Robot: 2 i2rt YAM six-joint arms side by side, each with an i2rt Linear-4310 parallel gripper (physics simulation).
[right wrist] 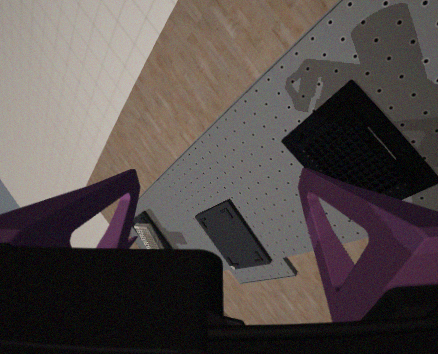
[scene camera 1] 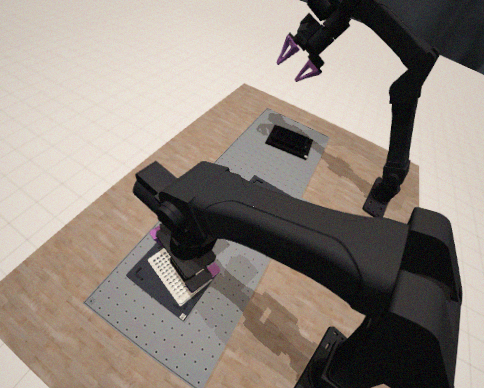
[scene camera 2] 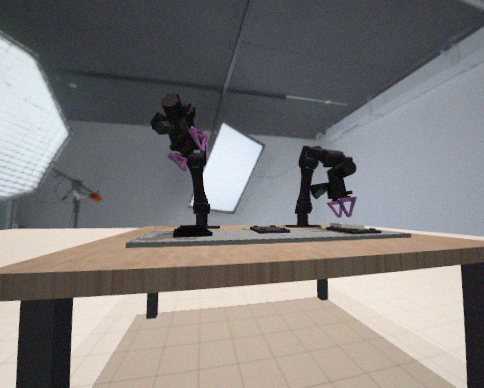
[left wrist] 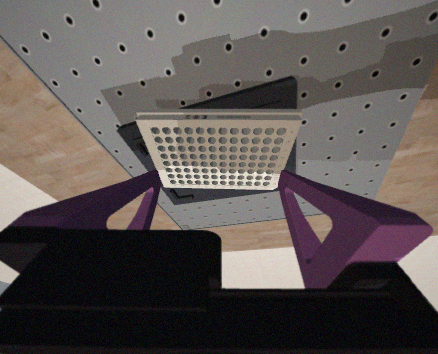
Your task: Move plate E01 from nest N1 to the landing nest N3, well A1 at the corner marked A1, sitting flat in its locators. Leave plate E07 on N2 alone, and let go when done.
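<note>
The cream plate E01 (scene camera 1: 167, 275) (scene camera 2: 345, 225) (left wrist: 220, 145) (right wrist: 146, 237) lies turned askew on a dark nest (scene camera 1: 137, 274) (left wrist: 270, 95); the nest's label is unreadable. My left gripper (scene camera 1: 184, 252) (scene camera 2: 343, 216) (left wrist: 219, 176) is open above the plate, apart from it; its fingertips are hidden in scene camera 1. A bare dark nest (scene camera 2: 270, 229) (right wrist: 232, 235) lies mid-board, mostly behind the left arm in scene camera 1. The black plate E07 (scene camera 1: 290, 141) (scene camera 2: 192, 230) (right wrist: 350, 145) lies at the board's far end. My right gripper (scene camera 1: 288, 72) (scene camera 2: 195, 160) (right wrist: 219, 177) is open, high above the table.
The nests stand on a grey perforated board (scene camera 1: 112, 295) (right wrist: 260, 120) on a wooden table (scene camera 1: 60, 295) (scene camera 2: 250, 262). The left arm crosses over the board in scene camera 1. The right arm's base stands at the table's right side there.
</note>
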